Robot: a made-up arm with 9 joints. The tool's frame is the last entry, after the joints.
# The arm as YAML. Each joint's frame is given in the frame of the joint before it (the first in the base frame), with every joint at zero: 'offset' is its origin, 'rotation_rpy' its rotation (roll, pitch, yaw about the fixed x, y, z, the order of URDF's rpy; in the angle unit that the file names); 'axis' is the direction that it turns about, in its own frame. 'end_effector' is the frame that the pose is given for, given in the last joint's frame.
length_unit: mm
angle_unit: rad
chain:
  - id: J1
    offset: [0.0, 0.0, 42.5]
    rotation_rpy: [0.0, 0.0, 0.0]
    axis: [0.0, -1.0, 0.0]
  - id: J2
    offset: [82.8, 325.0, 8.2]
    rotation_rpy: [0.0, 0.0, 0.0]
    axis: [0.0, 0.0, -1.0]
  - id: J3
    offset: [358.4, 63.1, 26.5]
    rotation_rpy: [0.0, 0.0, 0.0]
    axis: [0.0, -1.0, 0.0]
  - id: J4
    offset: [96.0, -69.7, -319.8]
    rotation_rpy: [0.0, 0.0, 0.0]
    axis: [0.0, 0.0, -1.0]
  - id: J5
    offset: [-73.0, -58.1, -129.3]
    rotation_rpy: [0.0, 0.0, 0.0]
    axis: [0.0, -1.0, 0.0]
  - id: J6
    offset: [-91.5, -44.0, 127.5]
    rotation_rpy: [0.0, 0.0, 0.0]
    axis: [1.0, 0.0, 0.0]
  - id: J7
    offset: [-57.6, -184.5, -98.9]
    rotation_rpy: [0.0, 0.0, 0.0]
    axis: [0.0, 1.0, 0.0]
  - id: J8
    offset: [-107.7, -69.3, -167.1]
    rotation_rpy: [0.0, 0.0, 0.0]
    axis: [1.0, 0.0, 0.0]
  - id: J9
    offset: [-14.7, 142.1, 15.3]
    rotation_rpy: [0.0, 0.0, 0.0]
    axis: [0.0, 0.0, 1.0]
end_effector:
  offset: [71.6, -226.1, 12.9]
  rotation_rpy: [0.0, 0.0, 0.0]
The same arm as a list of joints. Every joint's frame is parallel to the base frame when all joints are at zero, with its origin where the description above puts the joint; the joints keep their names.
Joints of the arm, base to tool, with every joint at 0 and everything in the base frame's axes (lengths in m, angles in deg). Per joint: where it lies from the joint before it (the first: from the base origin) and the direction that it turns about. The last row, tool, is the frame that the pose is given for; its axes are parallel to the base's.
J1: offset 0 0 0.0425 axis 0 -1 0
J2: offset 0.0828 0.325 0.0082 axis 0 0 -1
J3: offset 0.3584 0.0631 0.0265 axis 0 -1 0
J4: offset 0.096 -0.0697 -0.3198 axis 0 0 -1
J5: offset -0.073 -0.0581 -0.1293 axis 0 -1 0
J6: offset -0.0915 -0.044 0.1275 axis 1 0 0
J7: offset -0.0576 -0.1845 -0.0989 axis 0 1 0
J8: offset -0.1077 -0.0693 -0.1671 axis 1 0 0
J9: offset -0.0147 0.1421 0.0153 axis 0 0 1
tool: offset 0.0716 -0.2261 0.0129

